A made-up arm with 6 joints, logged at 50 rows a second.
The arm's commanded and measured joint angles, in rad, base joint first. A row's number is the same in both.
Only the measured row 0 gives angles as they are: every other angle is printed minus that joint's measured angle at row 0.
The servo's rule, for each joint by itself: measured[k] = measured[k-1] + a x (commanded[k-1-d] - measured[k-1]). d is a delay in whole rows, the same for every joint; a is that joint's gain. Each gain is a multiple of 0.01, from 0.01 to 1. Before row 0 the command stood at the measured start. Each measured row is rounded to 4 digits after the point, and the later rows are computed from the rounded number. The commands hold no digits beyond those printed.
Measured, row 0:
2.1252, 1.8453, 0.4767, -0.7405, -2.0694, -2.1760
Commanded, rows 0 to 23:
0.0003, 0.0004, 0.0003, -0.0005, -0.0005, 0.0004
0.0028, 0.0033, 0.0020, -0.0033, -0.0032, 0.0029
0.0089, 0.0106, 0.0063, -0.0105, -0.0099, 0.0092
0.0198, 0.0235, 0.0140, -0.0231, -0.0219, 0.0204
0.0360, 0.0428, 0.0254, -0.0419, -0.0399, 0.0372
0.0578, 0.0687, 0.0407, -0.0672, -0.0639, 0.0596
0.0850, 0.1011, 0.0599, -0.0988, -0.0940, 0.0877
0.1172, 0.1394, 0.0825, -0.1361, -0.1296, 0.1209
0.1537, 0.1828, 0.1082, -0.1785, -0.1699, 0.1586
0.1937, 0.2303, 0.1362, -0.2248, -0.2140, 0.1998
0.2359, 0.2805, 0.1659, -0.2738, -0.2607, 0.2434
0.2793, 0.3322, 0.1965, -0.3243, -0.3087, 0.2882
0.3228, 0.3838, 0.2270, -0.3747, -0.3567, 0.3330
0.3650, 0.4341, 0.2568, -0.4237, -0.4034, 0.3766
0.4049, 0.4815, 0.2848, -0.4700, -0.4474, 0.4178
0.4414, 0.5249, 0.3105, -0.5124, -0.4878, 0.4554
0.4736, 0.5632, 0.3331, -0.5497, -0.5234, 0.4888
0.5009, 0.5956, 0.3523, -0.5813, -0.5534, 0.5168
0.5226, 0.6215, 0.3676, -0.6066, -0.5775, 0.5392
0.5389, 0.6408, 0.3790, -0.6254, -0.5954, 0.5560
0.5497, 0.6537, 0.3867, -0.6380, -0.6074, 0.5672
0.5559, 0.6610, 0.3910, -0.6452, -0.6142, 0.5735
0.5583, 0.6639, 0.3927, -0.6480, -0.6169, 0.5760
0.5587, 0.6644, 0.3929, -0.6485, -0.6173, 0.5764
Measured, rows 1 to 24:
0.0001, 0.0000, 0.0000, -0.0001, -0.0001, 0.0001
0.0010, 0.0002, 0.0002, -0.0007, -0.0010, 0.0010
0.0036, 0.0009, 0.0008, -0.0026, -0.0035, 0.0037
0.0089, 0.0025, 0.0021, -0.0065, -0.0087, 0.0092
0.0178, 0.0053, 0.0044, -0.0132, -0.0174, 0.0184
0.0310, 0.0097, 0.0080, -0.0235, -0.0304, 0.0320
0.0488, 0.0161, 0.0132, -0.0378, -0.0482, 0.0504
0.0714, 0.0247, 0.0201, -0.0565, -0.0710, 0.0737
0.0986, 0.0358, 0.0289, -0.0797, -0.0987, 0.1017
0.1300, 0.0494, 0.0396, -0.1073, -0.1310, 0.1341
0.1649, 0.0656, 0.0522, -0.1389, -0.1673, 0.1702
0.2027, 0.0843, 0.0666, -0.1741, -0.2069, 0.2091
0.2423, 0.1053, 0.0826, -0.2122, -0.2488, 0.2500
0.2828, 0.1283, 0.1000, -0.2524, -0.2921, 0.2918
0.3231, 0.1530, 0.1185, -0.2937, -0.3356, 0.3334
0.3621, 0.1790, 0.1377, -0.3353, -0.3782, 0.3737
0.3989, 0.2059, 0.1572, -0.3760, -0.4189, 0.4117
0.4326, 0.2332, 0.1767, -0.4150, -0.4566, 0.4464
0.4623, 0.2604, 0.1958, -0.4514, -0.4905, 0.4770
0.4876, 0.2870, 0.2141, -0.4845, -0.5199, 0.5031
0.5081, 0.3127, 0.2314, -0.5137, -0.5444, 0.5243
0.5239, 0.3371, 0.2474, -0.5387, -0.5639, 0.5405
0.5353, 0.3600, 0.2619, -0.5595, -0.5787, 0.5522
0.5430, 0.3813, 0.2750, -0.5764, -0.5895, 0.5602
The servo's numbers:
d 0
a 0.33 0.07 0.10 0.19 0.28 0.33

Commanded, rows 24 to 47:
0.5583, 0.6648, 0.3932, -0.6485, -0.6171, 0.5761
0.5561, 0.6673, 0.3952, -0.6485, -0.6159, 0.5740
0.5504, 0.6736, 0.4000, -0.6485, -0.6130, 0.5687
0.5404, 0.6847, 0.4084, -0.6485, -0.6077, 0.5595
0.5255, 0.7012, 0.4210, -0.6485, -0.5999, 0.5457
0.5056, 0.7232, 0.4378, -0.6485, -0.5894, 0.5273
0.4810, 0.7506, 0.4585, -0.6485, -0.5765, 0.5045
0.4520, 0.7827, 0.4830, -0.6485, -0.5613, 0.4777
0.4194, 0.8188, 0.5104, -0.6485, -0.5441, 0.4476
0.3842, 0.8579, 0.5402, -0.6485, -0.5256, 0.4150
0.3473, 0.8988, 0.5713, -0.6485, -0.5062, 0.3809
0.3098, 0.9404, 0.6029, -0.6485, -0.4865, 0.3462
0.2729, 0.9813, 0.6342, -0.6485, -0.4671, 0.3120
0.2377, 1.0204, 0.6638, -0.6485, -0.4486, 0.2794
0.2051, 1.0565, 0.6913, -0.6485, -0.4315, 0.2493
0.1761, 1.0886, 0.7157, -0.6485, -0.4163, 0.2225
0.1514, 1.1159, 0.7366, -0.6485, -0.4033, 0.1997
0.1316, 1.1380, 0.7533, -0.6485, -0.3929, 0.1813
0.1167, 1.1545, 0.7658, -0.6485, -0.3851, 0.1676
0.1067, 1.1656, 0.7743, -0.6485, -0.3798, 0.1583
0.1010, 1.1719, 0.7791, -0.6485, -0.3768, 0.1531
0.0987, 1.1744, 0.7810, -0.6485, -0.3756, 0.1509
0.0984, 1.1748, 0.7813, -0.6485, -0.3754, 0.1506
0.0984, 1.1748, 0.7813, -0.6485, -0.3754, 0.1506
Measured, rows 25 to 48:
0.5480, 0.4011, 0.2868, -0.5901, -0.5972, 0.5654
0.5507, 0.4197, 0.2976, -0.6012, -0.6024, 0.5682
0.5506, 0.4375, 0.3078, -0.6102, -0.6054, 0.5684
0.5472, 0.4548, 0.3179, -0.6175, -0.6060, 0.5655
0.5400, 0.4720, 0.3282, -0.6234, -0.6043, 0.5590
0.5286, 0.4896, 0.3392, -0.6282, -0.6001, 0.5485
0.5129, 0.5079, 0.3511, -0.6321, -0.5935, 0.5340
0.4928, 0.5271, 0.3643, -0.6352, -0.5845, 0.5154
0.4686, 0.5475, 0.3789, -0.6377, -0.5732, 0.4930
0.4407, 0.5692, 0.3950, -0.6398, -0.5599, 0.4673
0.4099, 0.5923, 0.4126, -0.6415, -0.5449, 0.4388
0.3769, 0.6167, 0.4316, -0.6428, -0.5285, 0.4082
0.3426, 0.6422, 0.4519, -0.6439, -0.5113, 0.3765
0.3080, 0.6687, 0.4731, -0.6448, -0.4937, 0.3445
0.2740, 0.6958, 0.4949, -0.6455, -0.4763, 0.3131
0.2417, 0.7233, 0.5170, -0.6461, -0.4595, 0.2832
0.2119, 0.7508, 0.5390, -0.6466, -0.4438, 0.2556
0.1854, 0.7779, 0.5604, -0.6470, -0.4295, 0.2311
0.1627, 0.8043, 0.5809, -0.6473, -0.4171, 0.2101
0.1442, 0.8296, 0.6002, -0.6475, -0.4067, 0.1930
0.1299, 0.8536, 0.6181, -0.6477, -0.3983, 0.1798
0.1196, 0.8761, 0.6344, -0.6479, -0.3919, 0.1703
0.1126, 0.8970, 0.6491, -0.6480, -0.3873, 0.1638
0.1079, 0.9164, 0.6623, -0.6481, -0.3840, 0.1594

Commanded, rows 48 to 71:
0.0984, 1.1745, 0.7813, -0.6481, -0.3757, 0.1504
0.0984, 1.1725, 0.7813, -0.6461, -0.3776, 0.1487
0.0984, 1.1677, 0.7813, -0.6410, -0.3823, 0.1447
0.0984, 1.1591, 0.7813, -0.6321, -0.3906, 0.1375
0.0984, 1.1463, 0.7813, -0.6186, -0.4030, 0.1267
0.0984, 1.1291, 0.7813, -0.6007, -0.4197, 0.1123
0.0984, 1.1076, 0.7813, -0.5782, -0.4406, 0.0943
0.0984, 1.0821, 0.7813, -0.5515, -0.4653, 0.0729
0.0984, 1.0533, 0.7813, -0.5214, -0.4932, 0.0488
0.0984, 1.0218, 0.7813, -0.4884, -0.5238, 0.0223
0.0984, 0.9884, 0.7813, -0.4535, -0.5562, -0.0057
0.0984, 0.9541, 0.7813, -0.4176, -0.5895, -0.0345
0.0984, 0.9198, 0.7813, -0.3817, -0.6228, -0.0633
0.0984, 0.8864, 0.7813, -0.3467, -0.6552, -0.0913
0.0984, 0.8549, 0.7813, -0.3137, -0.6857, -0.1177
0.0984, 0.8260, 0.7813, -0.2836, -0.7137, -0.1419
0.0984, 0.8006, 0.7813, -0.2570, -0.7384, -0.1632
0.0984, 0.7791, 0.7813, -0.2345, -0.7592, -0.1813
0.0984, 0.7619, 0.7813, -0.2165, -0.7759, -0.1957
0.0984, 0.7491, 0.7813, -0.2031, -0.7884, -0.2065
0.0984, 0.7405, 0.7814, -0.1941, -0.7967, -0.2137
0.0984, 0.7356, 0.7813, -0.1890, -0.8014, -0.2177
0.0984, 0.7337, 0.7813, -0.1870, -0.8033, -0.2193
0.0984, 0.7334, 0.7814, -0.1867, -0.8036, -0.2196
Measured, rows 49 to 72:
0.1048, 0.9345, 0.6742, -0.6481, -0.3817, 0.1564
0.1027, 0.9512, 0.6849, -0.6477, -0.3806, 0.1539
0.1013, 0.9664, 0.6945, -0.6464, -0.3811, 0.1509
0.1003, 0.9799, 0.7032, -0.6437, -0.3838, 0.1465
0.0997, 0.9915, 0.7110, -0.6389, -0.3892, 0.1400
0.0993, 1.0011, 0.7180, -0.6316, -0.3977, 0.1309
0.0990, 1.0086, 0.7243, -0.6215, -0.4097, 0.1188
0.0988, 1.0137, 0.7300, -0.6082, -0.4253, 0.1037
0.0987, 1.0165, 0.7351, -0.5917, -0.4443, 0.0856
0.0986, 1.0169, 0.7397, -0.5721, -0.4666, 0.0647
0.0985, 1.0149, 0.7439, -0.5496, -0.4917, 0.0415
0.0985, 1.0106, 0.7476, -0.5245, -0.5191, 0.0164
0.0985, 1.0042, 0.7510, -0.4974, -0.5481, -0.0099
0.0985, 0.9960, 0.7540, -0.4688, -0.5781, -0.0368
0.0985, 0.9861, 0.7567, -0.4393, -0.6082, -0.0635
0.0985, 0.9749, 0.7592, -0.4097, -0.6377, -0.0894
0.0985, 0.9627, 0.7614, -0.3807, -0.6659, -0.1138
0.0985, 0.9498, 0.7634, -0.3529, -0.6920, -0.1361
0.0985, 0.9366, 0.7652, -0.3270, -0.7155, -0.1558
0.0985, 0.9235, 0.7668, -0.3035, -0.7359, -0.1725
0.0985, 0.9107, 0.7683, -0.2827, -0.7529, -0.1861
0.0985, 0.8984, 0.7696, -0.2649, -0.7665, -0.1965
0.0985, 0.8869, 0.7708, -0.2501, -0.7768, -0.2040
0.0985, 0.8762, 0.7719, -0.2381, -0.7843, -0.2091

